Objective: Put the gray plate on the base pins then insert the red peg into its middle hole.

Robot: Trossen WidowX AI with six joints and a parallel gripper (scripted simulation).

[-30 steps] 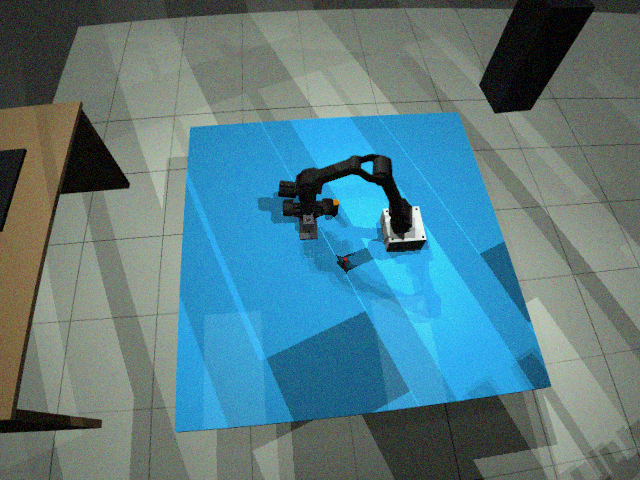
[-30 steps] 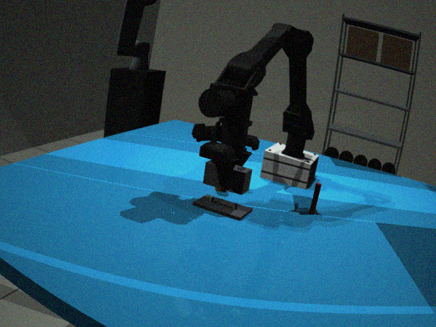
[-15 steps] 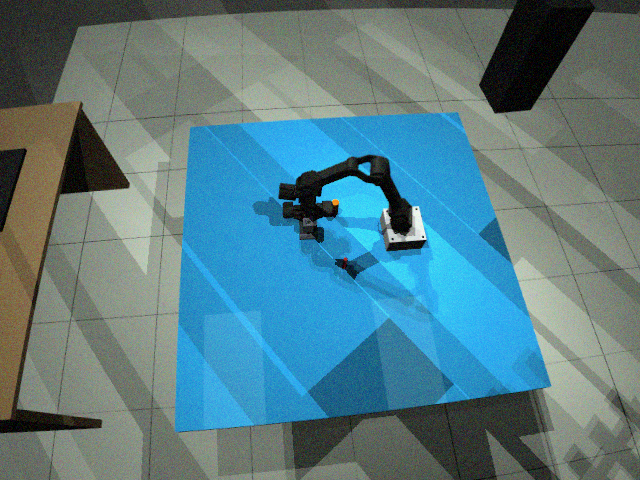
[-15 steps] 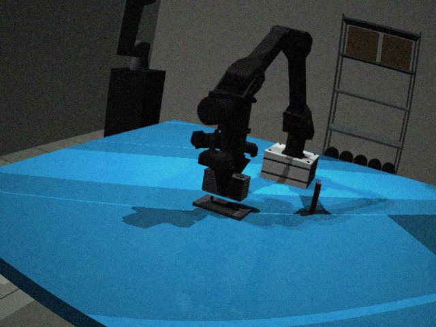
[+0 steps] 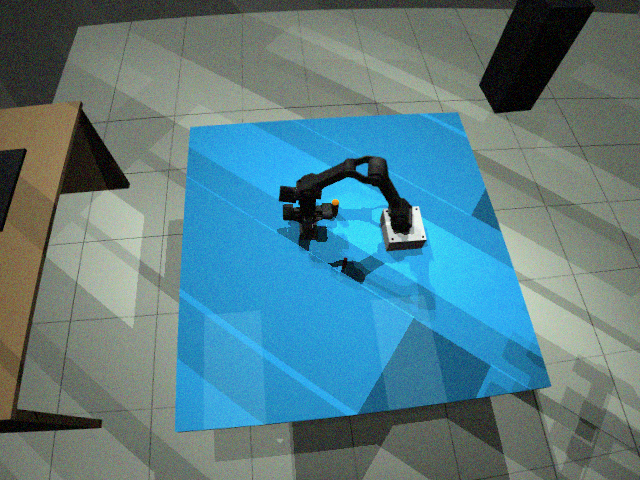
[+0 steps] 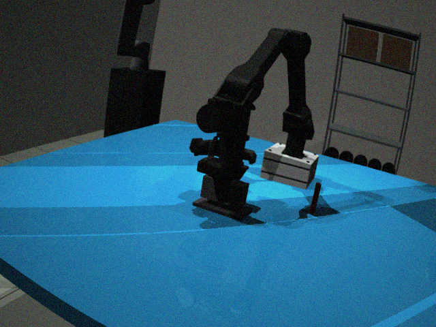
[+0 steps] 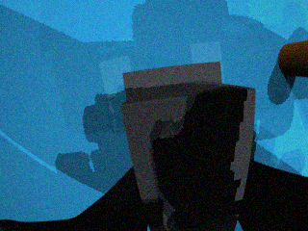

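Right now my gripper tip is 20 mm above the dark base. The rest, counted from my gripper tip: gray plate: 30 mm above; then red peg: 200 mm to the left, 110 mm behind, 10 mm above; then orange cylinder: 120 mm behind, 40 mm to the right, 10 mm above.
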